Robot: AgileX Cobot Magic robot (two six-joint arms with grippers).
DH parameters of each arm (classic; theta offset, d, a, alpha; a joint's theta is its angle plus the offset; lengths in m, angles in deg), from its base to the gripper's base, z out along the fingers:
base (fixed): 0 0 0 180
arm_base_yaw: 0 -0.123 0 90
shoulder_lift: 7.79 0 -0.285 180
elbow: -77.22 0 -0.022 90
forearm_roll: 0 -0.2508 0 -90
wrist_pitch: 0 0 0.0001 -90
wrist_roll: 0 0.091 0 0
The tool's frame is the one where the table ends.
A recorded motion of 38 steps. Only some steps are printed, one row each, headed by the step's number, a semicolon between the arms.
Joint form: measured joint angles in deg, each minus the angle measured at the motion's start. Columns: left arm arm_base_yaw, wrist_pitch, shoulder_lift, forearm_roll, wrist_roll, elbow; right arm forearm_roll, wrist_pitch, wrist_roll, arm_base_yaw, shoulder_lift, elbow.
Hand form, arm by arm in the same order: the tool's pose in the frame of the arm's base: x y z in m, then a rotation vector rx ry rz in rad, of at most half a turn. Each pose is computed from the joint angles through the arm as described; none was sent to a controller.
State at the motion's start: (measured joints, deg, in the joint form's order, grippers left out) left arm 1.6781 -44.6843 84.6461 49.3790 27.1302 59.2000; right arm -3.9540 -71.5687 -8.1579 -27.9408 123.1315 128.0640
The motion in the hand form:
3: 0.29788 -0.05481 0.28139 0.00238 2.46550 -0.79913; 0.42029 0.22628 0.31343 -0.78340 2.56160 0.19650
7: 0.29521 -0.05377 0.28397 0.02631 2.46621 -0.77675; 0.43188 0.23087 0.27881 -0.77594 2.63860 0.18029
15: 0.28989 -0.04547 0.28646 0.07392 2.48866 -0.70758; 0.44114 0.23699 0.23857 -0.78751 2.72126 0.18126
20: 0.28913 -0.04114 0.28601 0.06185 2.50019 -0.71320; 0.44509 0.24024 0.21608 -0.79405 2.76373 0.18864
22: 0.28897 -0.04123 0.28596 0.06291 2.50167 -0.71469; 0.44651 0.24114 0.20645 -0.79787 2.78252 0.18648
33: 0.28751 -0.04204 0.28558 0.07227 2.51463 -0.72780; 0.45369 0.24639 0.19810 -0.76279 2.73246 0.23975
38: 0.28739 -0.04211 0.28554 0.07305 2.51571 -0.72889; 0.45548 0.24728 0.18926 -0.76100 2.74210 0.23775
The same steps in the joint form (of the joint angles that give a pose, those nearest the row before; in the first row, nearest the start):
3: -0.48 -0.24 -0.51 -0.32 0.00 0.00; 0.65 0.00 1.56 0.24 1.24 0.10
7: -0.53 -0.51 -1.23 -1.63 0.00 0.00; 0.90 0.00 2.60 0.35 5.34 0.09
15: -1.73 -1.94 -2.43 -5.71 0.00 0.00; 0.15 0.00 2.85 0.35 10.00 0.09
20: -2.75 -3.08 -2.43 -5.75 0.00 0.00; -0.55 0.20 2.85 0.35 12.58 0.09
22: -2.75 -3.20 -2.43 -5.75 0.00 0.00; -0.65 0.20 2.85 0.35 13.67 0.09
33: -2.75 -4.28 -2.43 -5.75 0.00 0.00; -2.37 4.87 2.89 0.46 14.87 0.10
38: -2.75 -4.37 -2.43 -5.75 0.00 0.00; -2.37 5.37 2.98 0.46 15.87 0.09

